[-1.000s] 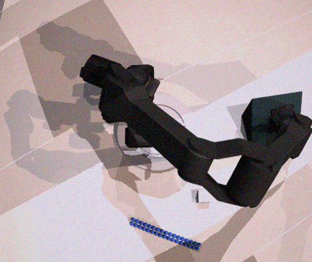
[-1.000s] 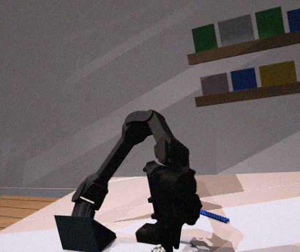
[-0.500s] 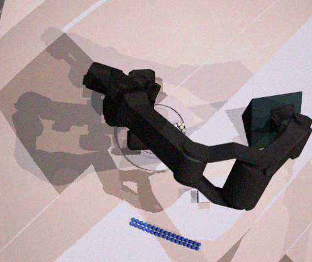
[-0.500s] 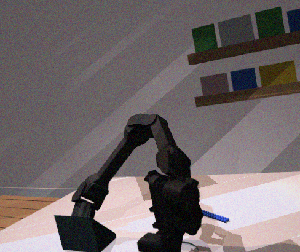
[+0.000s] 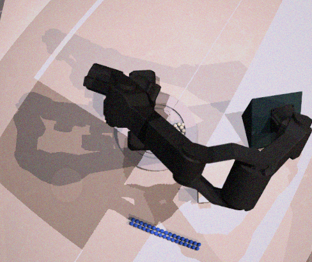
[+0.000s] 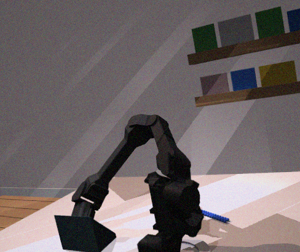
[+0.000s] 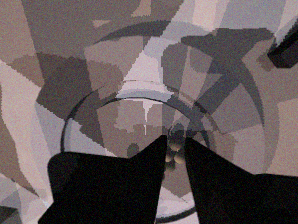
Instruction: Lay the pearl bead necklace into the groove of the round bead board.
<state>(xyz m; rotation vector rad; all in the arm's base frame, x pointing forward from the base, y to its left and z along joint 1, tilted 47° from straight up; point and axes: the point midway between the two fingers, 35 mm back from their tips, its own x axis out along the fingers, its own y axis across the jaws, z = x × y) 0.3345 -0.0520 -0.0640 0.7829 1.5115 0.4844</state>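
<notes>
My gripper tip is now 2 cm past the round bead board, 3 cm to the right of it and 1 cm above it. Round my gripper tip: small beige cube 10 cm behind, 22 cm to the left; then grey block 9 cm ahead, 13 cm to the right, 1 cm below.
</notes>
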